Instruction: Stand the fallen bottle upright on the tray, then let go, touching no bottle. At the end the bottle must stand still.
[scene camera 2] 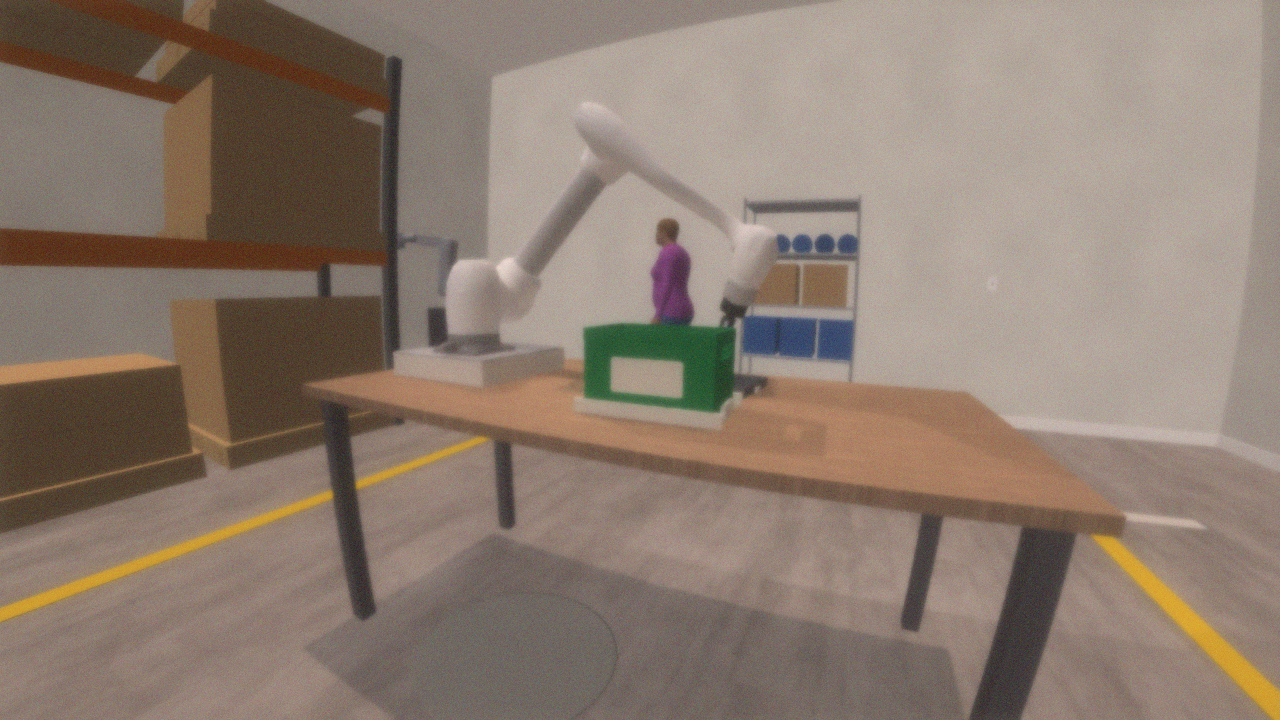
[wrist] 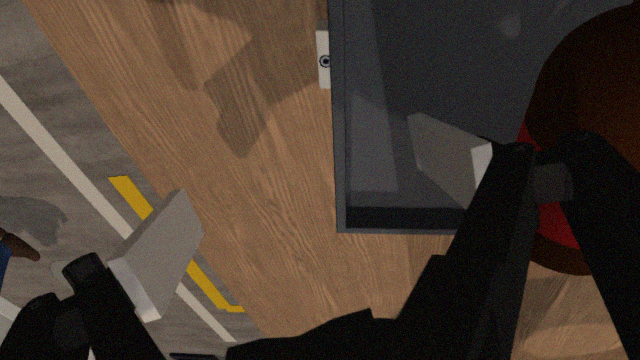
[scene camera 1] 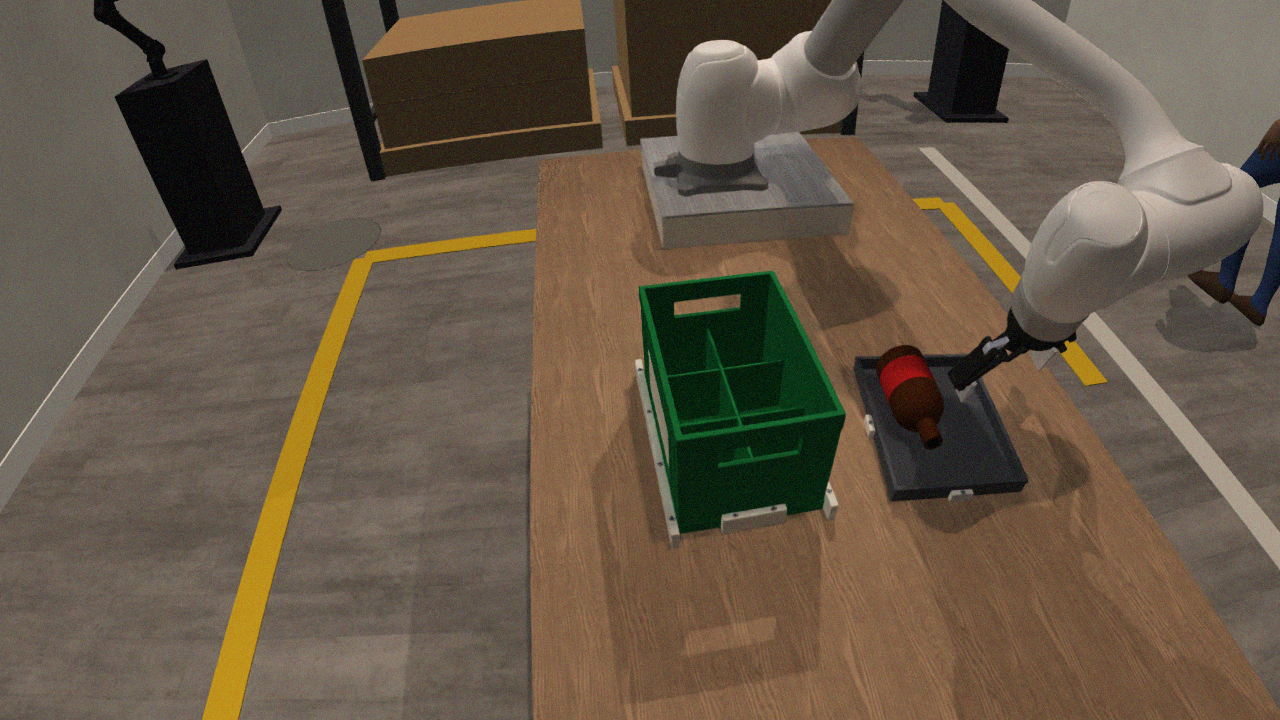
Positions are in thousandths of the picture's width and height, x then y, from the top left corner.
Scene:
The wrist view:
my gripper: 471,490
brown bottle: 909,240

